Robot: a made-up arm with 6 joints.
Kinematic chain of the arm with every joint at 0, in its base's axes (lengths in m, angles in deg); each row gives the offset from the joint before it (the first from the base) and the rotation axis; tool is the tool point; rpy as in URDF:
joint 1: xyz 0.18 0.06 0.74 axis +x
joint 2: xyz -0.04 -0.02 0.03 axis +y
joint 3: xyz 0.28 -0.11 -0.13 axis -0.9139 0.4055 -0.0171
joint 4: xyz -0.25 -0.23 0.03 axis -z
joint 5: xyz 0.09 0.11 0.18 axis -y
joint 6: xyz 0 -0.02 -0.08 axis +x
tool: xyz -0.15 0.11 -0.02 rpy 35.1 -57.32 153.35
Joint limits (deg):
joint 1: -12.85..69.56
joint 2: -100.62..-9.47
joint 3: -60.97..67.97
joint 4: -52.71..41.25
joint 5: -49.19..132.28
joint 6: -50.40..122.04
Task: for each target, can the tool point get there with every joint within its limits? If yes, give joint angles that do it. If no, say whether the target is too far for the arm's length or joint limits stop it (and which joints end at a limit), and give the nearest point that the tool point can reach.
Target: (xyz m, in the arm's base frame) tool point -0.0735 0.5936 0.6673
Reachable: no: joint limits stop it (at a limit: joint 1, joint 2, joint 3, joint 5) | nearest point -0.0713 0.2593 0.7893 | short by 0.356 m
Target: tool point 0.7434 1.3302 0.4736
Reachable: no: too far | nearest point 0.3171 0.3186 0.4163 | short by 1.099 m
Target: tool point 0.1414 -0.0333 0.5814
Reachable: yes | joints 47.24 -24.92 -2.84 -22.08 49.09 35.16
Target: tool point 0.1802 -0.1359 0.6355
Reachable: yes | joints 21.91 -22.20 -29.35 17.44 14.65 40.51
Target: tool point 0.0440 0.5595 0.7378
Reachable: no: joint limits stop it (at a limit: joint 1, joint 3, joint 5) | nearest point -0.0086 0.2716 0.8479 | short by 0.313 m
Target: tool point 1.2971 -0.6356 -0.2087
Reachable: no: too far | nearest point 0.5691 -0.2495 0.3179 | short by 0.978 m
